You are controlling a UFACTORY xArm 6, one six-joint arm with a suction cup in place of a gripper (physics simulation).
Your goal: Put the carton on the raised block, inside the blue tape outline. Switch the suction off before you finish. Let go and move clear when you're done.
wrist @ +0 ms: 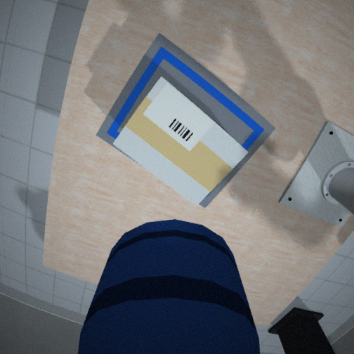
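The carton, pale with a tan tape band and a white barcode label, lies flat on the grey raised block. The blue tape outline shows along the block's upper left and upper right sides, with a short piece at the right corner. The carton hides the outline's lower left side and part of its lower right side, and reaches the block's lower left edge in this view; whether it overlaps the tape there I cannot tell. My dark blue suction cup is open, with no carton on it, high above and apart from the carton.
The wood-grain table lies under the block, with its edges at the left and bottom. A grey metal plate with a round flange is at the right. A black post stands at the bottom right, beyond the table edge.
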